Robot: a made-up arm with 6 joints. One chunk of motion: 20 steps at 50 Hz.
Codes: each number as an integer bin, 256 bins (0 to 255) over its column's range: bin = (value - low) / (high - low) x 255, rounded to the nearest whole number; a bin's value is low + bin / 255 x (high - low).
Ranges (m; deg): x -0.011..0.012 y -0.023..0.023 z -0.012..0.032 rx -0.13..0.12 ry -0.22..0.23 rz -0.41..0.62
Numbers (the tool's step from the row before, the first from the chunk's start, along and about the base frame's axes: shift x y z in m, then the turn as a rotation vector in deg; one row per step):
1: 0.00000 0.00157 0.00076 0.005 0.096 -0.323
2: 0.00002 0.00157 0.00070 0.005 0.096 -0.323
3: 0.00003 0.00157 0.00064 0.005 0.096 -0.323
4: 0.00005 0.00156 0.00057 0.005 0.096 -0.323
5: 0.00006 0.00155 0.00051 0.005 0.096 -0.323
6: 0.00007 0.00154 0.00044 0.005 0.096 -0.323
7: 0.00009 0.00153 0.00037 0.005 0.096 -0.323
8: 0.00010 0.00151 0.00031 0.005 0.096 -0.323
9: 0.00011 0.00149 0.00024 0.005 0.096 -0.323
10: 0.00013 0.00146 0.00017 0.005 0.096 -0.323
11: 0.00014 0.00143 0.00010 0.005 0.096 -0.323
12: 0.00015 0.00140 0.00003 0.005 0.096 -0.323
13: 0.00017 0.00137 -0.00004 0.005 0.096 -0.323
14: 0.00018 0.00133 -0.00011 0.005 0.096 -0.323
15: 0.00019 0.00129 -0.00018 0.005 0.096 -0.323
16: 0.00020 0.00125 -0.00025 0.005 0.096 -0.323
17: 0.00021 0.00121 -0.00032 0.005 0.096 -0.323
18: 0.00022 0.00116 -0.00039 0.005 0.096 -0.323
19: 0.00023 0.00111 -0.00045 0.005 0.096 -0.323
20: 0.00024 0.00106 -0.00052 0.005 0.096 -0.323
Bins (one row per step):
1: 122 136 74 138 179 22
2: 122 136 74 138 179 22
3: 122 136 73 138 179 22
4: 123 136 73 138 179 22
5: 123 136 73 138 179 22
6: 123 136 72 138 179 22
7: 123 136 72 138 179 22
8: 123 136 71 138 179 22
9: 123 136 71 138 179 22
10: 123 136 71 138 179 22
11: 124 135 70 138 179 22
12: 124 135 70 138 179 22
13: 124 135 69 138 179 22
14: 124 135 69 138 179 22
15: 124 135 69 138 179 22
16: 124 134 68 138 179 22
17: 124 134 68 138 179 22
18: 124 134 67 138 179 22
19: 125 134 67 138 179 22
20: 125 133 67 138 179 22

